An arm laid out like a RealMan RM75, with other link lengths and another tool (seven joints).
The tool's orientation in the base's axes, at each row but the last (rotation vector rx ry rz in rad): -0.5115, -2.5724, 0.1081; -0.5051, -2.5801, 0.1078; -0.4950, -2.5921, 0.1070; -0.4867, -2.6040, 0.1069; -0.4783, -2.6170, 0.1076; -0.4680, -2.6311, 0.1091; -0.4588, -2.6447, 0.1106; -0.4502, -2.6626, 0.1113; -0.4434, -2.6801, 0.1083; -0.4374, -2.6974, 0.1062; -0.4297, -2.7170, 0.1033; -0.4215, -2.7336, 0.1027
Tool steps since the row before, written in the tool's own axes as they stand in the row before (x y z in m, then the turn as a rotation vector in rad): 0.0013, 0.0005, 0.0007, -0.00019, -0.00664, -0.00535; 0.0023, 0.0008, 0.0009, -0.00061, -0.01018, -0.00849; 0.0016, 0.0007, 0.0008, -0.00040, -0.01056, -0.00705; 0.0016, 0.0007, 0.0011, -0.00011, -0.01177, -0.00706; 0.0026, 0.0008, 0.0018, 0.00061, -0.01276, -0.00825; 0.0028, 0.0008, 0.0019, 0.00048, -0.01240, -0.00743; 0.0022, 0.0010, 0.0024, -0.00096, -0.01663, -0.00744; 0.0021, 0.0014, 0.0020, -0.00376, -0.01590, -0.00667; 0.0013, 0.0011, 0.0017, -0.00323, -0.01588, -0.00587; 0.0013, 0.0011, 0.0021, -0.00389, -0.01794, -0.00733; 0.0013, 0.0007, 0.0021, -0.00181, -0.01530, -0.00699; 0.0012, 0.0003, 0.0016, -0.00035, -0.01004, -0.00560
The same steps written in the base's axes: -0.0012, 0.0010, -0.0001, 0.00059, -0.00633, 0.00569; -0.0020, 0.0016, 0.0002, 0.00130, -0.00983, 0.00882; -0.0015, 0.0012, -0.0001, 0.00030, -0.01008, 0.00772; -0.0016, 0.0012, -0.0004, -0.00032, -0.01111, 0.00805; -0.0027, 0.0017, -0.0006, -0.00067, -0.01179, 0.00958; -0.0030, 0.0017, -0.0006, -0.00082, -0.01150, 0.00874; -0.0026, 0.0017, -0.0014, -0.00088, -0.01597, 0.00878; -0.0022, 0.0020, -0.0012, 0.00139, -0.01621, 0.00685; -0.0015, 0.0014, -0.0012, 0.00061, -0.01602, 0.00632; -0.0017, 0.0014, -0.0016, 0.00118, -0.01817, 0.00769; -0.0018, 0.0010, -0.0016, -0.00004, -0.01502, 0.00779; -0.0016, 0.0006, -0.0011, -0.00039, -0.00959, 0.00634
